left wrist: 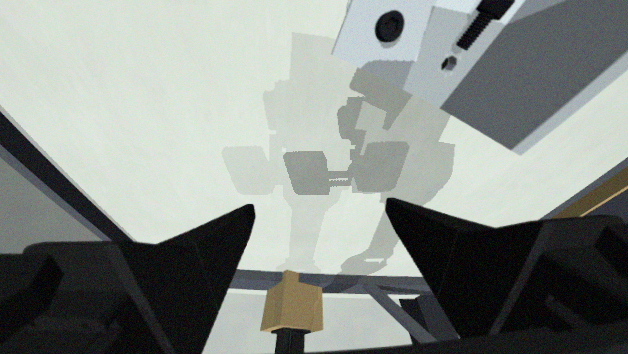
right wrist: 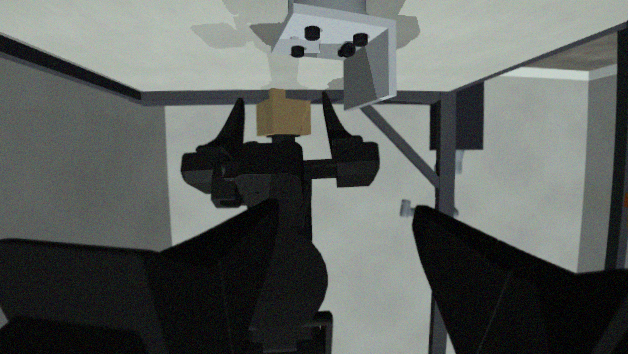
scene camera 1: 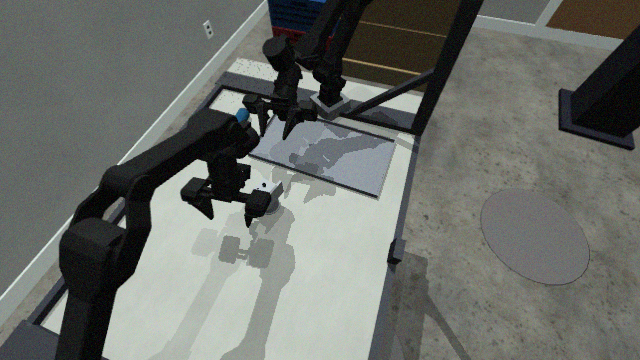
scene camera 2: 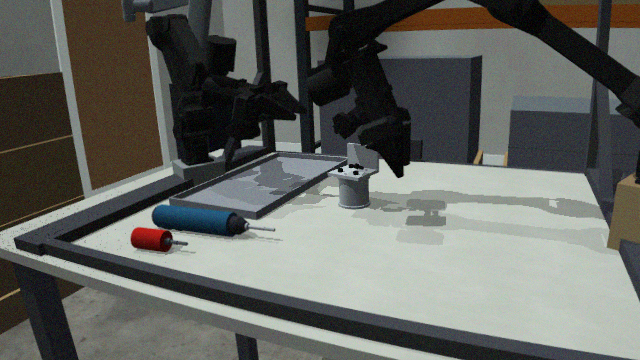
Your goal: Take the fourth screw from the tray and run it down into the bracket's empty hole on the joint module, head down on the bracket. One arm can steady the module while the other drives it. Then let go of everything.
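Places are measured from the left arm's base along level axes (x left, y down, z back), in millimetres.
Pixels of known places: left gripper, fingertip midpoint: (left wrist: 320, 207) (right wrist: 282, 96) (scene camera 1: 230, 222) (scene camera 2: 404, 170); right gripper, fingertip midpoint: (right wrist: 346, 212) (scene camera 1: 272, 138) (scene camera 2: 301, 114); left arm's base at its link origin: (left wrist: 290, 330) (right wrist: 283, 135); right arm's base at its link origin: (scene camera 1: 330, 98) (scene camera 2: 197, 161).
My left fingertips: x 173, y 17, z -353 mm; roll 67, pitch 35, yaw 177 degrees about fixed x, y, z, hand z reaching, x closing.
For each thing: its middle in the pictures, then the offset to it from my left fingertips. "pt": a spot on its surface instead.
- grey joint module at the middle of its body: (scene camera 2: 353, 188) (scene camera 1: 267, 199) dx +18, dy +52, dz -112 mm
- pale L-shaped bracket at the middle of its body: (right wrist: 327, 63) (scene camera 2: 353, 162) (scene camera 1: 263, 190) dx +18, dy +2, dz -112 mm
- black screw at the middle of its body: (left wrist: 480, 23) (right wrist: 345, 51) dx +2, dy +14, dz -114 mm
- open hole at a spot on its surface: (left wrist: 449, 63) pt dx -6, dy +23, dz -101 mm
- blue driver at the middle of its body: (scene camera 2: 211, 222) (scene camera 1: 230, 136) dx +289, dy +64, dz -167 mm
- red tool at the middle of its body: (scene camera 2: 161, 240) dx +380, dy +67, dz -156 mm
- tan block at the middle of its body: (right wrist: 282, 114) (left wrist: 292, 303) dx -173, dy +34, dz +353 mm
The grey joint module (scene camera 1: 272, 206) (scene camera 2: 354, 193) stands upright, carrying the pale L-shaped bracket (scene camera 1: 276, 190) (scene camera 2: 363, 155) (right wrist: 370, 82). A black screw (left wrist: 477, 29) (right wrist: 346, 49) lies tilted on the bracket, its shank toward an open hole (left wrist: 449, 63). Three other heads sit on the bracket, among them one head (left wrist: 389, 26) (right wrist: 312, 33). No screw shows in the grey tray (scene camera 1: 377, 196) (scene camera 2: 212, 209). My left gripper (scene camera 1: 230, 222) (left wrist: 320, 207) is open and empty, beside the module and above the table. My right gripper (scene camera 1: 274, 136) (right wrist: 346, 212) is part open and empty, above the tray's edge.
A blue driver (scene camera 1: 242, 115) (scene camera 2: 192, 220) and a red tool (scene camera 2: 150, 239) lie beside the tray, bits toward the module side. The left arm hides much of them in scene camera 1. Dark rails (scene camera 2: 250, 292) edge the table. A tan block (scene camera 2: 625, 212) (left wrist: 292, 307) stands near the left arm's base.
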